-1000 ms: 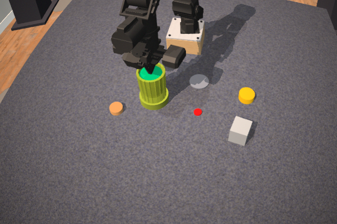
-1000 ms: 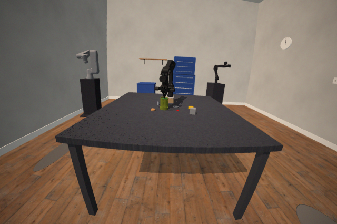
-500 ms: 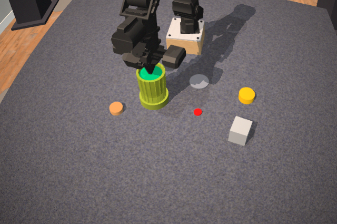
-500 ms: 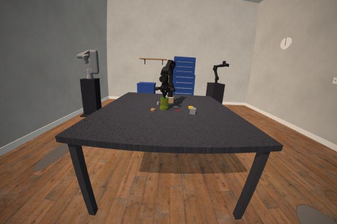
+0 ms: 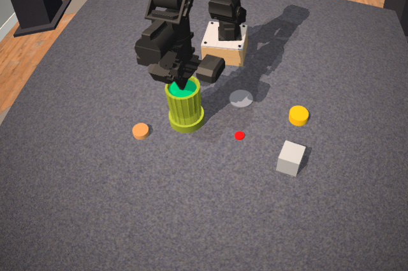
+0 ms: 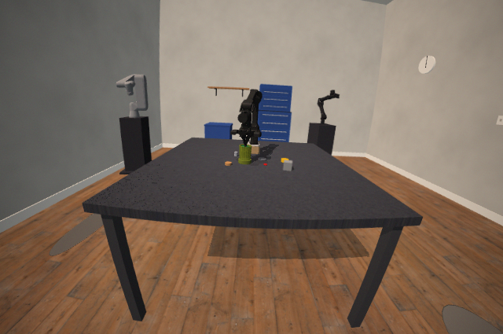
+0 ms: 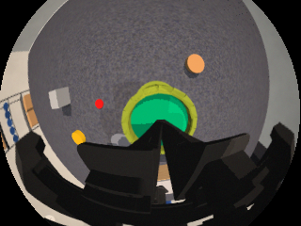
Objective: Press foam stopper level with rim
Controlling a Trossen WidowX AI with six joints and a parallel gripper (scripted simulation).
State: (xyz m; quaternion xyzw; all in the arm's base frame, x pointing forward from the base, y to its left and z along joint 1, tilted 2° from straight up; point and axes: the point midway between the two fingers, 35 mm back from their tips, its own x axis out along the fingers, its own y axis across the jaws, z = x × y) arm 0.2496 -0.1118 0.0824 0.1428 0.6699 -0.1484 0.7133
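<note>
Now: hand 50 mm above the green foam stopper. The rest, counted from my hand: red dot (60 mm ahead, 120 mm to the left, 140 mm below); then grey disc (60 mm behind, 130 mm to the left, 140 mm below); then orange disc (40 mm ahead, 110 mm to the right, 130 mm below).
</note>
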